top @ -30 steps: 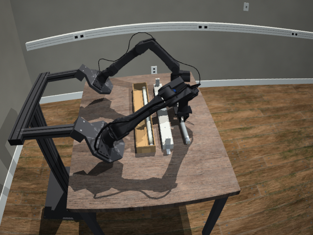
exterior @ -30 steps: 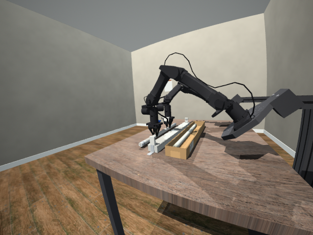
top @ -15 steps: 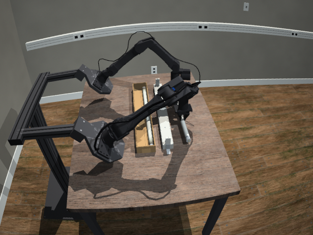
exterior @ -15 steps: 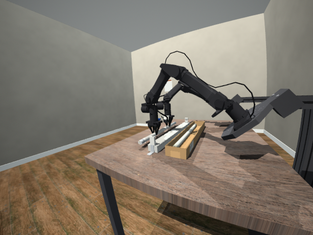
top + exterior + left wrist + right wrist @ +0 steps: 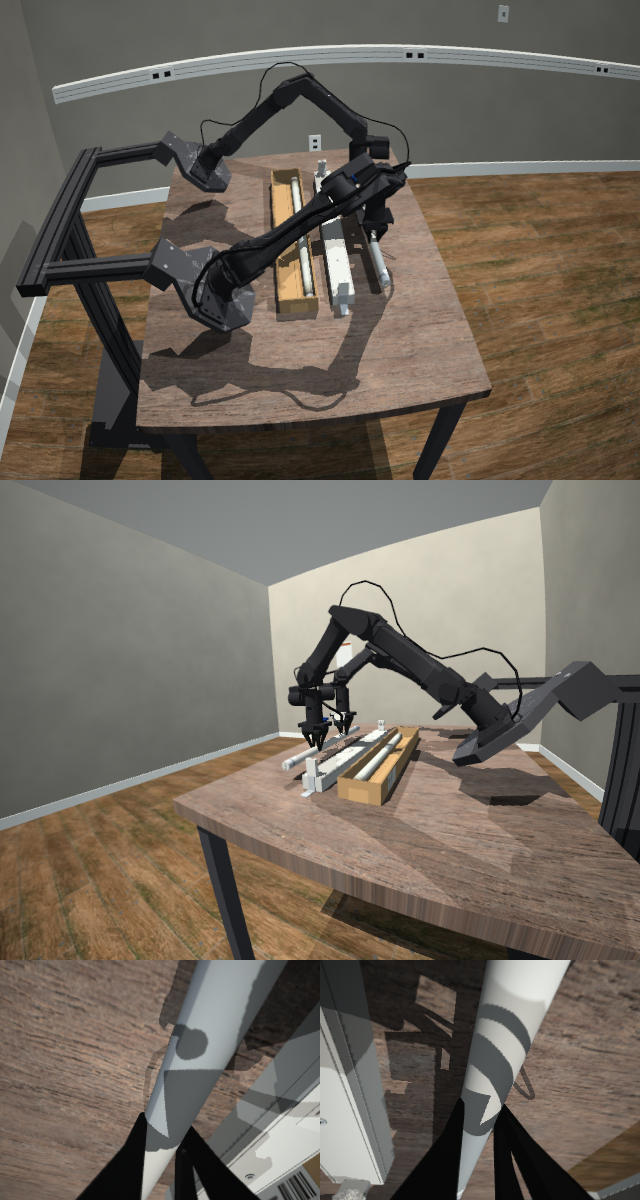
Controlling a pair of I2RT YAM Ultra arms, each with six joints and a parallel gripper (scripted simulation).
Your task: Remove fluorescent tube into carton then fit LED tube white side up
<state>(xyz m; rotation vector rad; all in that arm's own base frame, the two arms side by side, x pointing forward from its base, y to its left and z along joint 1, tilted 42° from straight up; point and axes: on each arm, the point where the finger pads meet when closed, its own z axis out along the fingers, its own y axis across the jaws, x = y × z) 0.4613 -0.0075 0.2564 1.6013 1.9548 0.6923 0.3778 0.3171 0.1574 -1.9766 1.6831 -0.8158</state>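
Now: left hand 1 cm past the LED tube, 12 cm to the left of it and 1 cm above it. Also, from my left hand: old fluorescent tube 21 cm behind, 10 cm to the right, 4 cm below; then light fixture 12 cm behind, 11 cm to the right; then carton 24 cm behind, 9 cm to the right, 3 cm below.
Right now my right hand is 120 mm to the right of the LED tube, 10 mm short of it and 10 mm above it. From my right hand the other things lie so: old fluorescent tube 190 mm behind, 140 mm to the left, 40 mm below; then light fixture 130 mm to the left, 90 mm behind; then carton 220 mm behind, 150 mm to the left, 30 mm below.
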